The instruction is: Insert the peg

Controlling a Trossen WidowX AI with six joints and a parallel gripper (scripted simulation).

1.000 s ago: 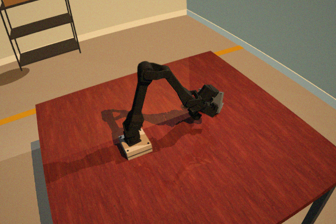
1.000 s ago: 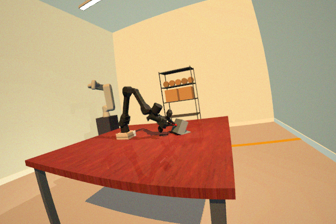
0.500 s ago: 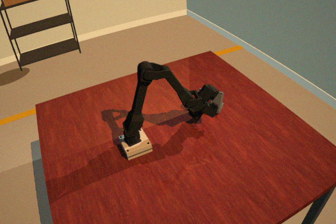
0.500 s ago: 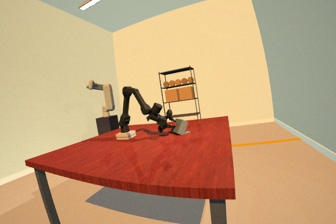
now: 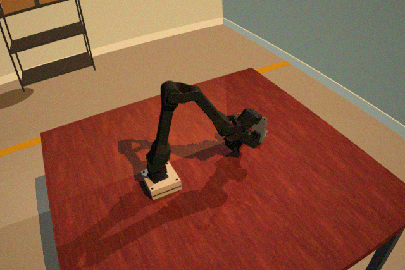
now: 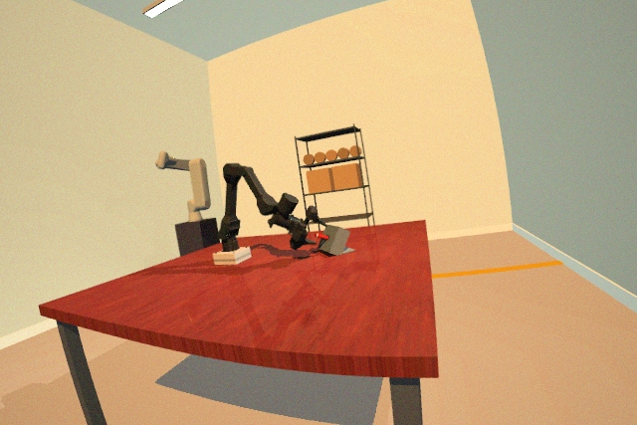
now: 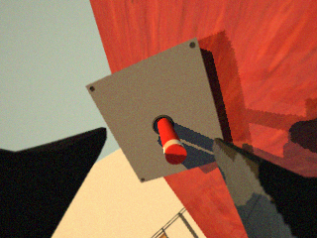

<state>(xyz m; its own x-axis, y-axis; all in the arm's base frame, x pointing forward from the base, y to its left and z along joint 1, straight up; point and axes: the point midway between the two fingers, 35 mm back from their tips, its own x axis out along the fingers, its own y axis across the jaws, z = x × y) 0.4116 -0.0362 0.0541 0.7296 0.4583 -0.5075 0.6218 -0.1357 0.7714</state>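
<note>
Right now the round red peg is 1 cm below my gripper tip and 1 cm behind it. Round my gripper tip: panel: 4 cm ahead, 3 cm to the left, 3 cm below.
</note>
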